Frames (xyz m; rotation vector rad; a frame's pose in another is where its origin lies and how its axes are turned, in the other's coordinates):
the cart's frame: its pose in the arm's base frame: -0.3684 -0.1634 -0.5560 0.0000 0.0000 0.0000
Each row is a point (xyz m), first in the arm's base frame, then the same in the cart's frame.
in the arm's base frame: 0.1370 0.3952 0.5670
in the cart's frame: 0.5054 0.5586 1.1230
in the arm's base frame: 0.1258 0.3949 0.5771
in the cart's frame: 0.4942 0.5583 1.1331
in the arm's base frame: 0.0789 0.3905 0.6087
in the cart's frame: 0.4473 0.5539 1.1647
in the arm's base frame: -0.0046 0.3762 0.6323
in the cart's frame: 0.3638 0.5396 1.1883
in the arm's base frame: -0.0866 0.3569 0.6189
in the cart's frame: 0.2818 0.5203 1.1749
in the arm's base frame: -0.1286 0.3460 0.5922
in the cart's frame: 0.2398 0.5094 1.1482
